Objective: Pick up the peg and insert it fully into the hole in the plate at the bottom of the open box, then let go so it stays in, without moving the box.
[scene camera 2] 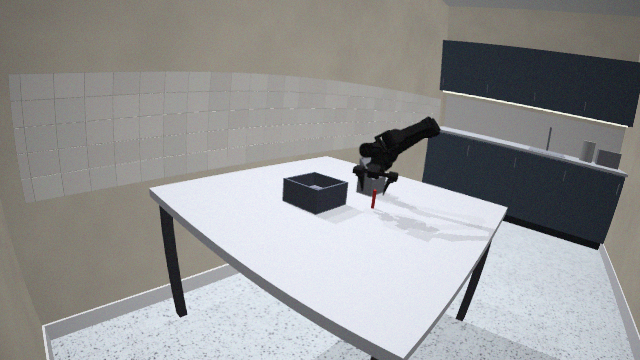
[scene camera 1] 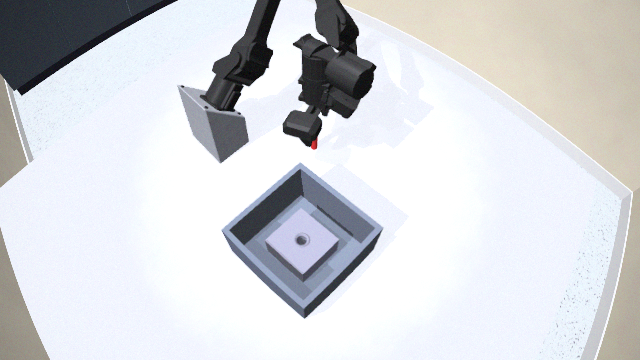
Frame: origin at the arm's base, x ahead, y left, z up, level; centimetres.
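Seen in the pictures: gripper, fingertip midpoint: (scene camera 2: 372,193); arm's base, link origin: (scene camera 1: 216,104).
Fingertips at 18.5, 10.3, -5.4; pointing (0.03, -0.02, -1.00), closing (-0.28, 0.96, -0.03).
Pixels of each thing's middle, then the offset from my fingertips to it, as dx, dy, dz. Level surfaces: height alone.
- red peg, body centre: (scene camera 1: 314,135) (scene camera 2: 373,199) -0.9, +0.5, -2.8
- open box, body centre: (scene camera 1: 301,242) (scene camera 2: 315,191) +12.3, -20.3, -1.9
- pale square plate, body centre: (scene camera 1: 301,245) +12.3, -20.3, -3.3
- white table, surface height: dz -6.7
The red peg (scene camera 1: 314,144) (scene camera 2: 373,199) stands upright on the table beside the box. My gripper (scene camera 1: 317,134) (scene camera 2: 374,189) is open, pointing down, with its fingertips about level with the peg's top. In scene camera 2 the fingers stand on either side above the peg, with nothing held. In scene camera 1 the near finger hides the peg's upper part, and the other fingertip is hidden. The open box (scene camera 1: 266,274) (scene camera 2: 300,195) is blue-grey. At its bottom lies the pale square plate (scene camera 1: 283,243), with an empty round hole in its middle.
The grey wedge-shaped arm mount (scene camera 1: 227,137) stands on the white table (scene camera 1: 150,280) (scene camera 2: 260,230), behind the box and to the left in scene camera 1. The box's raised walls surround the plate. Kitchen cabinets (scene camera 2: 540,80) are far behind the table.
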